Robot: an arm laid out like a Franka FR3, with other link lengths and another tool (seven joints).
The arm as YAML. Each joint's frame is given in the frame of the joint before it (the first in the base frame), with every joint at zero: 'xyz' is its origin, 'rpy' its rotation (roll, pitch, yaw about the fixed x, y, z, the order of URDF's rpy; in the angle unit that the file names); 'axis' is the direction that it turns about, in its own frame. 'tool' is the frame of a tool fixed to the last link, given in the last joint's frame.
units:
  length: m
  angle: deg
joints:
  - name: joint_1
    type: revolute
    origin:
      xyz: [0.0, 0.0, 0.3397]
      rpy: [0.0, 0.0, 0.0]
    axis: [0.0, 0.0, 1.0]
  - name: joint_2
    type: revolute
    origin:
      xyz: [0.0, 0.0, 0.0]
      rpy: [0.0, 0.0, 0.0]
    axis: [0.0, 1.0, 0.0]
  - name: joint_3
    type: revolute
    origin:
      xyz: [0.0, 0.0, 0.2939]
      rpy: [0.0, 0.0, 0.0]
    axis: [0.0, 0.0, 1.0]
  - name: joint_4
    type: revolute
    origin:
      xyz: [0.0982, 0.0, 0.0]
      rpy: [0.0, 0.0, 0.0]
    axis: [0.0, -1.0, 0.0]
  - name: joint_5
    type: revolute
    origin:
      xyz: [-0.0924, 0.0, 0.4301]
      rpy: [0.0, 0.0, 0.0]
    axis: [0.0, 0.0, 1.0]
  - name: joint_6
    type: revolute
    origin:
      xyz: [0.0, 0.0, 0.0]
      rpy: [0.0, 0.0, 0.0]
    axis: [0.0, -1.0, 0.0]
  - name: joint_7
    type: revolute
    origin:
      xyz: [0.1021, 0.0, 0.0]
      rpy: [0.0, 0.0, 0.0]
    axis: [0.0, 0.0, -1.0]
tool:
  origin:
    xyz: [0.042, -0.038, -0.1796]
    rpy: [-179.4, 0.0, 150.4]
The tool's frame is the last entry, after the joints.
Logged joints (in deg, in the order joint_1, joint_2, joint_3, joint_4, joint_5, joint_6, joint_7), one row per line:
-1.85, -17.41, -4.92, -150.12, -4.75, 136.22, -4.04
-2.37, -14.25, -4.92, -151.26, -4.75, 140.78, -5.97
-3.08, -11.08, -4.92, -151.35, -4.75, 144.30, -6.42
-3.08, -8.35, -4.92, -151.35, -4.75, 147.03, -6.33
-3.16, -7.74, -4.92, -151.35, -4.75, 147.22, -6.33
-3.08, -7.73, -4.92, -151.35, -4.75, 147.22, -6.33
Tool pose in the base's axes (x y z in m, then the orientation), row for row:
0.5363, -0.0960, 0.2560, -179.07, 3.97, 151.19
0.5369, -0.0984, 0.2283, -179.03, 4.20, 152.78
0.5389, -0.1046, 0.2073, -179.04, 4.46, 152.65
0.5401, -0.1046, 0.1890, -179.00, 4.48, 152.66
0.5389, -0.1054, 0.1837, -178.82, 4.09, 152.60
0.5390, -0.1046, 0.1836, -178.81, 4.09, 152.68
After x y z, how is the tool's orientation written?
As angles about the fixed x, y, z axes (roll, pitch, yaw), in degrees.
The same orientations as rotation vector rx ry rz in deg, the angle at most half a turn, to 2 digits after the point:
43.92, 170.81, -2.91
41.50, 171.16, -2.97
41.63, 170.87, -3.05
41.62, 170.86, -3.12
41.81, 171.25, -3.25
41.69, 171.28, -3.27

